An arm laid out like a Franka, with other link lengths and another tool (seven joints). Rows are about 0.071 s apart.
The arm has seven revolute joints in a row. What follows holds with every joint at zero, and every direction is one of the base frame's.
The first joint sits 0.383 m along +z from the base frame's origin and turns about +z.
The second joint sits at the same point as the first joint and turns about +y.
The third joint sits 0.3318 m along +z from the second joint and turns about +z.
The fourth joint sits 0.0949 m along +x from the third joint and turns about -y.
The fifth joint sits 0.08 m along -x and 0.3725 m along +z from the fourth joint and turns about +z.
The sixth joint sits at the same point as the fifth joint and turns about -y.
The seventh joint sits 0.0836 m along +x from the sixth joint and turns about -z.
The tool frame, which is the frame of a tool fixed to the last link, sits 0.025 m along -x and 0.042 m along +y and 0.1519 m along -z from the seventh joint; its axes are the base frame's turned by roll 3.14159, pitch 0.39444 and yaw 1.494 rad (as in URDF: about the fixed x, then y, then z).
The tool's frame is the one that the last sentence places.
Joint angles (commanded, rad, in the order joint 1, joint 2, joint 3, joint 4, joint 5, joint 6, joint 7), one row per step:
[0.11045 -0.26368 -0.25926 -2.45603 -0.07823 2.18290 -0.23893]
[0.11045 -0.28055 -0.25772 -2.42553 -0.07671 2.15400 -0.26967]
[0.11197 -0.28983 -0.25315 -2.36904 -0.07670 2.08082 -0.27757]
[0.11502 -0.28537 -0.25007 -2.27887 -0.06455 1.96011 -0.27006]
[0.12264 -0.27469 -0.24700 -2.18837 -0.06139 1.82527 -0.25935]
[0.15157 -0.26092 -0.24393 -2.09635 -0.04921 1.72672 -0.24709]
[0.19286 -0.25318 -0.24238 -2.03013 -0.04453 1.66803 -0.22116]
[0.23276 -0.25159 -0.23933 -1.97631 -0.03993 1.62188 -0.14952]
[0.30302 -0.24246 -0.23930 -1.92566 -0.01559 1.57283 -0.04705]
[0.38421 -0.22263 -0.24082 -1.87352 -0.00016 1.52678 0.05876]
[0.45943 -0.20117 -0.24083 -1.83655 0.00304 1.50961 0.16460]
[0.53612 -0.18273 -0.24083 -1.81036 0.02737 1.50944 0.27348]
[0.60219 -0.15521 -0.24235 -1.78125 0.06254 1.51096 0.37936]
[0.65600 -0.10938 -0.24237 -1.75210 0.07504 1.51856 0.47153]
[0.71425 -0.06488 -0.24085 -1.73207 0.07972 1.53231 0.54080]
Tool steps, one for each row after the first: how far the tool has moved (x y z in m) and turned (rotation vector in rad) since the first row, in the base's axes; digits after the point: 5 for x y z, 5 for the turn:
[0.00276 -0.00196 0.01749 0.00142 -0.01847 0.02941]
[0.00646 -0.00247 0.04065 0.00074 -0.01085 0.03961]
[0.01164 -0.00198 0.07090 0.01063 0.02332 0.02710]
[0.01284 0.00049 0.09878 0.01366 0.07824 0.02069]
[0.01873 0.01334 0.12811 0.02002 0.09794 0.03202]
[0.02343 0.03134 0.15039 0.01813 0.09863 0.04473]
[0.02671 0.05140 0.17041 0.01447 0.09362 0.01300]
[0.02877 0.08760 0.18649 0.02603 0.10423 -0.02290]
[0.02989 0.12758 0.19820 0.02326 0.12179 -0.05078]
[0.03141 0.16512 0.20320 0.00852 0.12452 -0.08259]
[0.02972 0.20711 0.20677 0.01687 0.12485 -0.11605]
[0.02873 0.24678 0.20812 0.03241 0.13546 -0.15884]
[0.03244 0.28160 0.19930 0.01868 0.14566 -0.19978]
[0.03112 0.31782 0.18634 -0.00201 0.15159 -0.21210]

